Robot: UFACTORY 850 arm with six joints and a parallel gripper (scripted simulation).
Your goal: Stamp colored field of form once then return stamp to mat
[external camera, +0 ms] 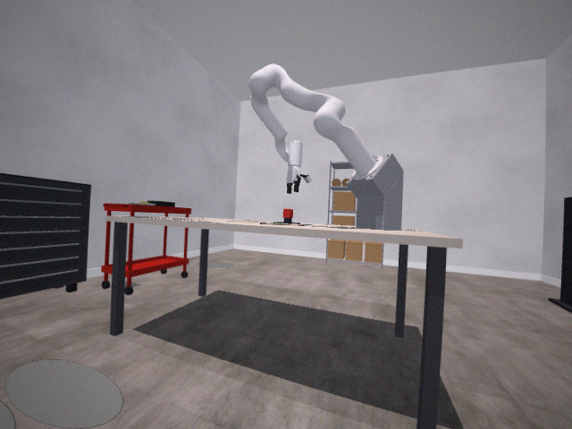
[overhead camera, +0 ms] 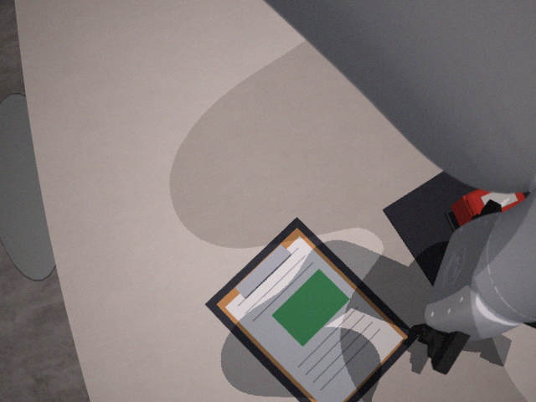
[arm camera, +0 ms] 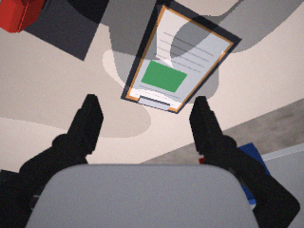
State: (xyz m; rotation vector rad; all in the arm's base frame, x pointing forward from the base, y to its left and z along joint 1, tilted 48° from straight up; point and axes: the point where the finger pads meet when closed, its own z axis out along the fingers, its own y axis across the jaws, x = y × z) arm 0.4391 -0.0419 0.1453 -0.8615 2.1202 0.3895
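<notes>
Now: hand 11 cm short of the red stamp, 16 cm to the left of it and 16 cm above it. From my hand the other things lie so: form: 2 cm ahead, 12 cm to the left, 21 cm below; then dark mat: 11 cm ahead, 16 cm to the right, 21 cm below; then dark stamp base: 11 cm ahead, 16 cm to the right, 19 cm below.
</notes>
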